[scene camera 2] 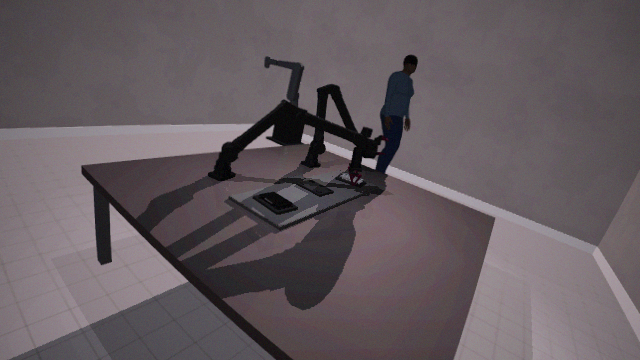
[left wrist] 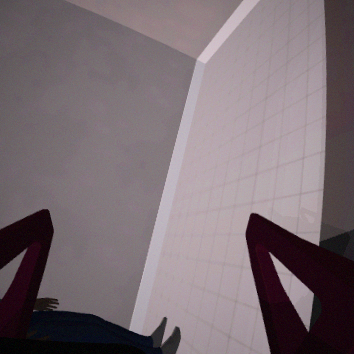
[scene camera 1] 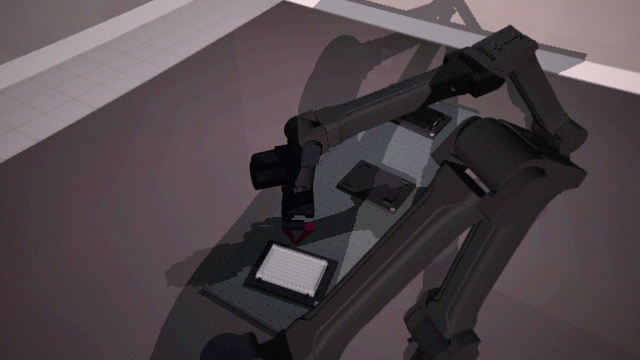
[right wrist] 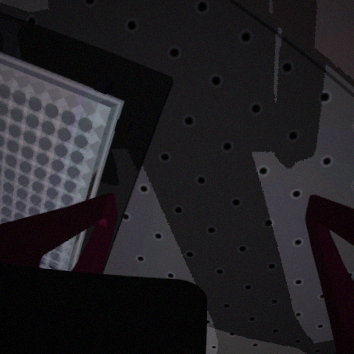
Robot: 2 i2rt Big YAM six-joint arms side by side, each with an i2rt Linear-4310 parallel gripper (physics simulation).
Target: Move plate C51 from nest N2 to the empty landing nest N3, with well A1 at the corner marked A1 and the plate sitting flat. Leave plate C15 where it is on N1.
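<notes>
A white well plate (scene camera 1: 292, 269) (right wrist: 45, 150) sits in a dark nest (scene camera 1: 280, 290) (right wrist: 145, 87) at the near end of the board. A dark plate (scene camera 1: 425, 119) (scene camera 2: 274, 201) sits in the nest at the other end. The middle nest (scene camera 1: 375, 183) (scene camera 2: 316, 187) is empty. No plate or nest labels are readable. My right gripper (scene camera 1: 298, 234) (scene camera 2: 355, 178) (right wrist: 208, 205) is open and empty, above the board just beyond the white plate; one finger overlaps that plate's edge in the right wrist view. My left gripper (left wrist: 150, 222) (scene camera 2: 383, 146) is open and empty, raised and facing away from the board.
The perforated board (scene camera 1: 240, 302) (scene camera 2: 295, 218) (right wrist: 200, 102) lies on the brown table (scene camera 1: 125, 215) (scene camera 2: 400, 250). The left arm's links cross the near side in scene camera 1. A person (scene camera 2: 398, 100) stands behind the table. Arm shadows fall across the board.
</notes>
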